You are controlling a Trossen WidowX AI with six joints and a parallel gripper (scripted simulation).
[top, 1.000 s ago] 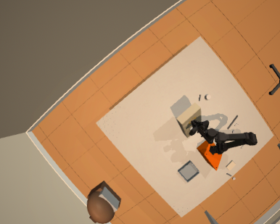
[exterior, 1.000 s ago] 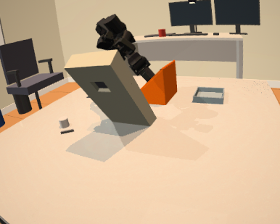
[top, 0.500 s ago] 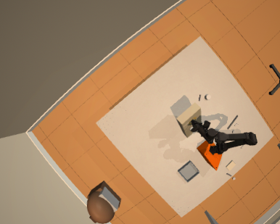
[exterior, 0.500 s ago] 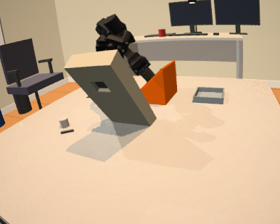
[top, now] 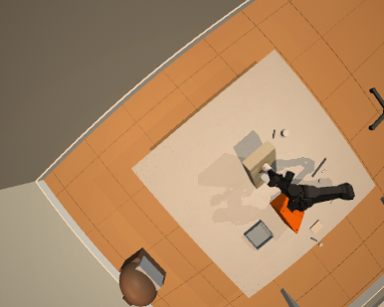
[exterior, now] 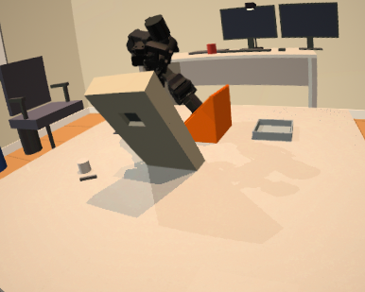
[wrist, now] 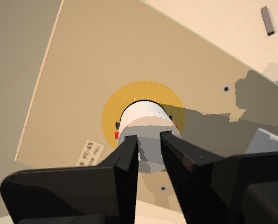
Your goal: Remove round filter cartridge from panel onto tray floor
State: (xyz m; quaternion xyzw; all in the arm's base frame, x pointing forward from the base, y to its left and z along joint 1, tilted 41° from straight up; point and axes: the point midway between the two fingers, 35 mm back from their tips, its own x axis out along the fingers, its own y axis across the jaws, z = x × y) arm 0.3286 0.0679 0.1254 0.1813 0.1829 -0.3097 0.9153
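My gripper tip is 1 cm past the beige service panel and 10 cm above it. Also, from my gripper tip: grey tray (38 cm behind, 32 cm to the left, 25 cm below); then round filter cartridge (1 cm ahead, 1 cm below).
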